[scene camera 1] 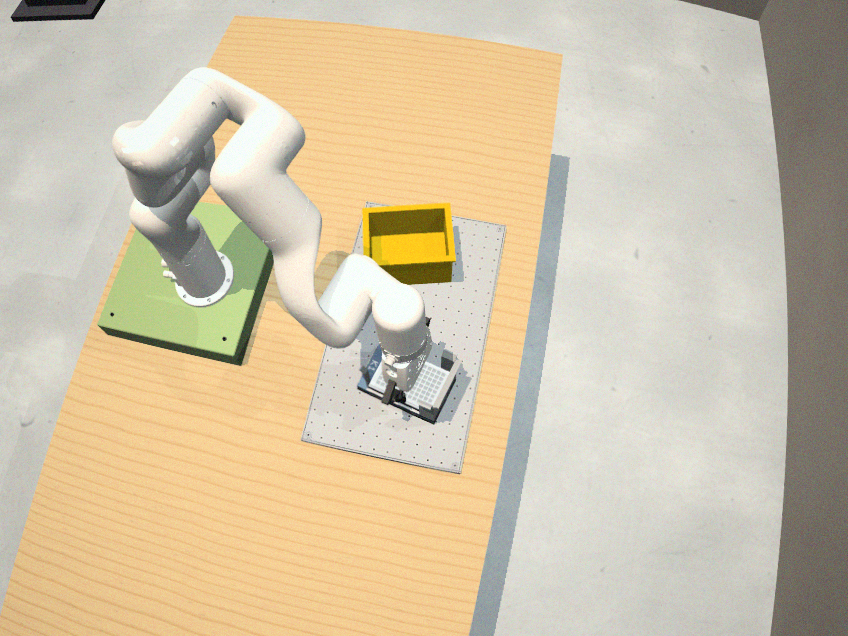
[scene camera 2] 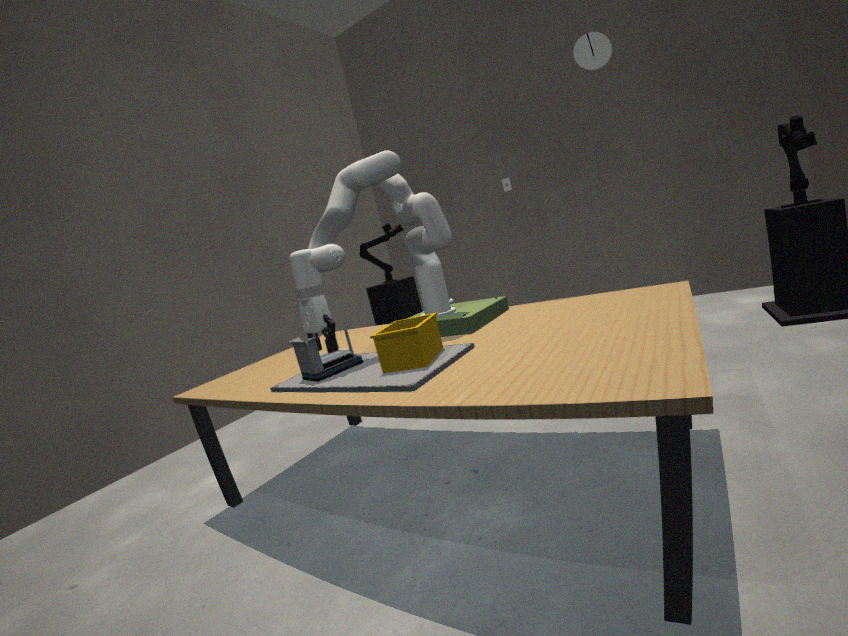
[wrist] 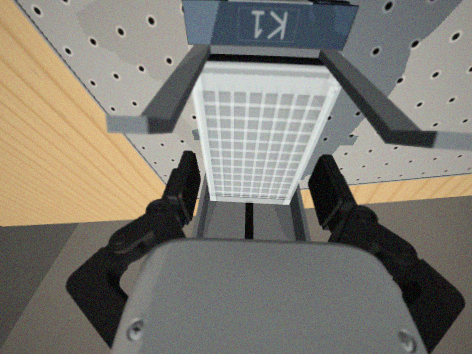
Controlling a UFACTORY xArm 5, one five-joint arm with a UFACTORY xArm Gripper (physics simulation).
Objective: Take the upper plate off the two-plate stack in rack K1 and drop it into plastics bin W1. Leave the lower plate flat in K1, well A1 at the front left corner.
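Places are measured from the arm's base along level axes (x back, y down, z right), in millimetres.
Pixels of known places: gripper, fingertip midpoint: (scene camera 2: 325, 351) (wrist: 255, 167); arm's base, link origin: (scene camera 1: 205, 279) (scene camera 2: 438, 314).
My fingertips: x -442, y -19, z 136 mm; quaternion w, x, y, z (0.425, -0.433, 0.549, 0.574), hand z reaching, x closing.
For each thing: its middle in the pictures, then the offset to it from my fingertips. Level surfaces: height alone.
- white gridded plate, body centre: (wrist: 255, 154) (scene camera 1: 410, 379) (scene camera 2: 325, 357) dx -3, dy +17, dz +1 mm
- rack K1, body centre: (wrist: 256, 161) (scene camera 1: 407, 375) (scene camera 2: 326, 352) dx +3, dy +3, dz -1 mm
- Yellow bin W1, body centre: (scene camera 1: 408, 246) (scene camera 2: 409, 342) dx +47, dy +12, dz -265 mm
- grey perforated board, body centre: (wrist: 402, 60) (scene camera 1: 409, 327) (scene camera 2: 367, 369) dx +22, dy +68, dz -120 mm
- wooden table, surface height: dy +75 mm
A white gridded plate (scene camera 1: 431, 384) (wrist: 260, 135) lies flat on top in rack K1 (scene camera 1: 373, 366) (scene camera 2: 308, 359) (wrist: 270, 25), with its long side running from the blue K1 label toward the grey end wall. The lower plate is hidden beneath it and cannot be told apart. My gripper (scene camera 1: 408, 357) (scene camera 2: 322, 344) (wrist: 255, 167) is open and empty, pointing down over the rack. In the wrist view its black fingers stand wide, one on each side of the plate. The exact fingertip height is unclear. Yellow bin W1 (scene camera 1: 417, 272) (scene camera 2: 410, 347) stands upright beside the rack, and no plate shows inside it.
The rack and bin stand on a grey perforated board (scene camera 1: 383, 441) (scene camera 2: 397, 381) on the wooden table (scene camera 1: 273, 479) (scene camera 2: 582, 355). Angled grey posts (wrist: 180, 90) (wrist: 370, 102) rise at the rack's label end. My arm's base is on a green block (scene camera 1: 157, 308) (scene camera 2: 479, 313).
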